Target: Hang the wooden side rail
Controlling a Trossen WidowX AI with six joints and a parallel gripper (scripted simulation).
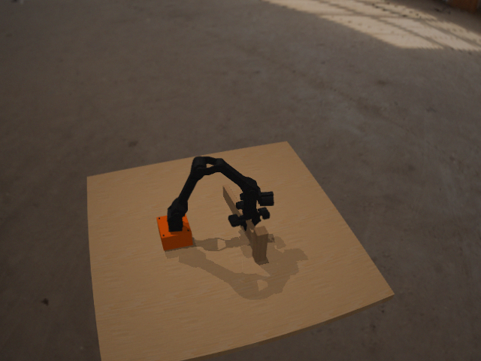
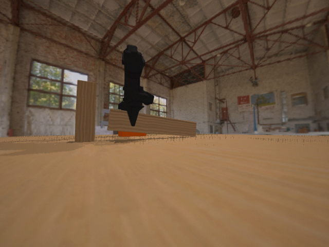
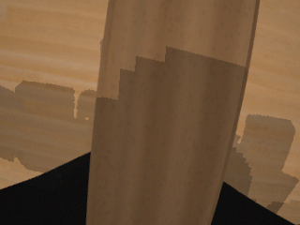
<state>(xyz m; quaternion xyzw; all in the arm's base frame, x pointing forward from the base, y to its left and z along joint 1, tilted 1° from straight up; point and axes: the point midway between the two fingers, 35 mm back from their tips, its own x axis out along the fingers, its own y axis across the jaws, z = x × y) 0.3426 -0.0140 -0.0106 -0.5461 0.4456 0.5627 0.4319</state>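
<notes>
My gripper tip is 30 mm short of the headboard post, 140 mm to the left of it and 40 mm below it.
</notes>
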